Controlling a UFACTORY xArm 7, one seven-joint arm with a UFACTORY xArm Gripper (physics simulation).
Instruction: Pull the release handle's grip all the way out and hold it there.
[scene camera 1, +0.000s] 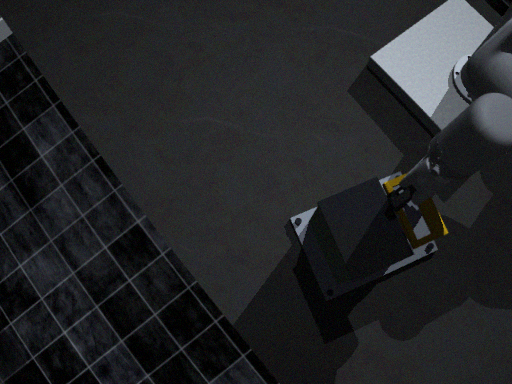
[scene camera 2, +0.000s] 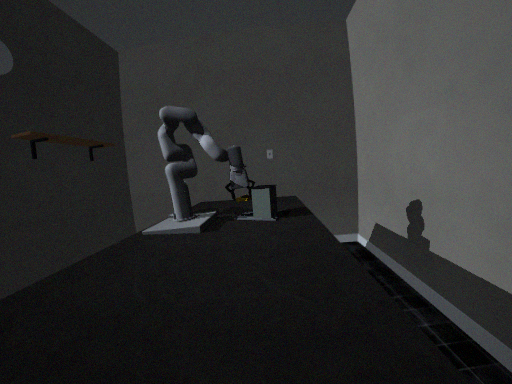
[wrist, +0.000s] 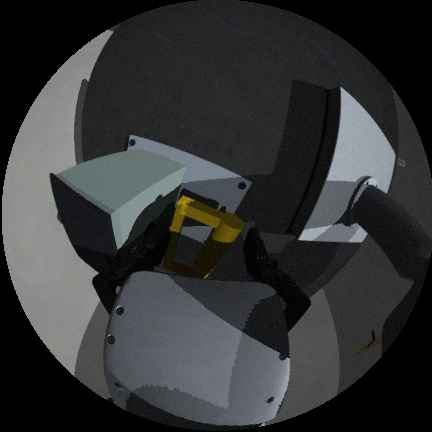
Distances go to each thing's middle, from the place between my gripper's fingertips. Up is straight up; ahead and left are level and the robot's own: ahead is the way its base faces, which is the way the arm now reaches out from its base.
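Labels:
Light base plate (scene camera 1: 300, 222): my hand 90 mm short of it, 100 mm above it.

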